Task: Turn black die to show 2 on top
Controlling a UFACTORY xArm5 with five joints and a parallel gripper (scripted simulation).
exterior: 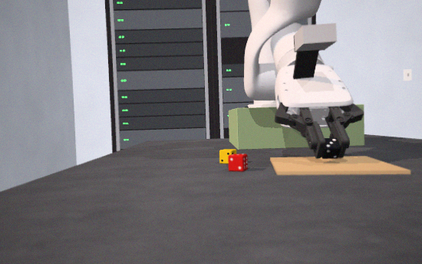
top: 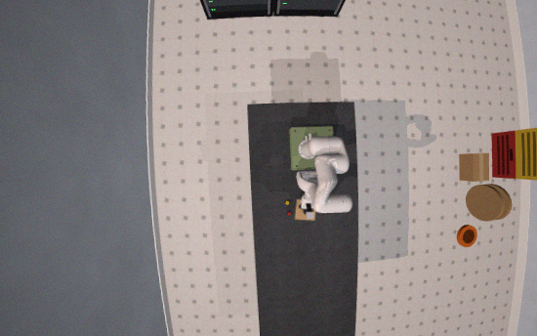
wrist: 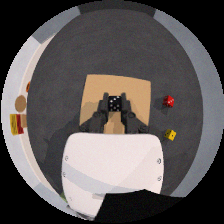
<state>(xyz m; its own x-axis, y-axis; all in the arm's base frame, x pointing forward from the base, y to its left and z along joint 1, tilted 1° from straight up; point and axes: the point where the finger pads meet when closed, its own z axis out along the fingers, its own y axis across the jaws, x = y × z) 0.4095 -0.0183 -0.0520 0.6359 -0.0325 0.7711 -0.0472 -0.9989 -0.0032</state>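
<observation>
The black die is 1 cm ahead of my hand and 1 cm below it. Round my hand: tan mat (3 cm below); then red die (1 cm ahead, 12 cm to the right, 2 cm below); then yellow die (6 cm behind, 13 cm to the right, 2 cm below).
</observation>
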